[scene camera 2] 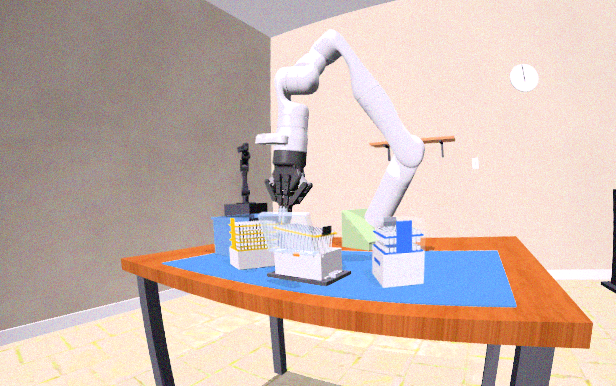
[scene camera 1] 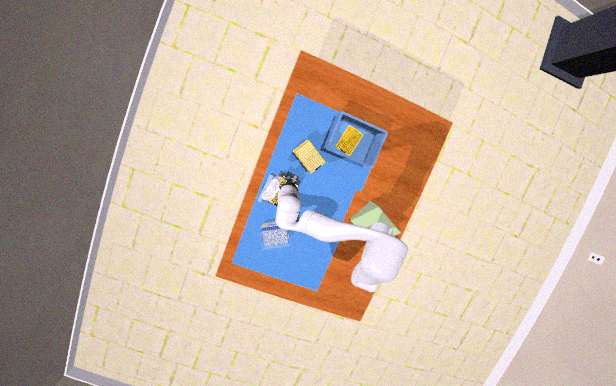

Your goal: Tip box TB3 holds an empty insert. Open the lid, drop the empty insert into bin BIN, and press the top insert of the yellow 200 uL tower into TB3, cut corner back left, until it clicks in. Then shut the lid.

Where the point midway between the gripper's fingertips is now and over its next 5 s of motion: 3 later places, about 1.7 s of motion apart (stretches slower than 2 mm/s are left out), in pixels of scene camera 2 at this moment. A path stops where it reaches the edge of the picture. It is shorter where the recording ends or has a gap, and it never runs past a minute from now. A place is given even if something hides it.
The gripper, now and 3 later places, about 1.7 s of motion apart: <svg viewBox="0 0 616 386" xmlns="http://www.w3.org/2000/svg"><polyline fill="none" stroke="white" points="284,222 285,225 286,231 286,236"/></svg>
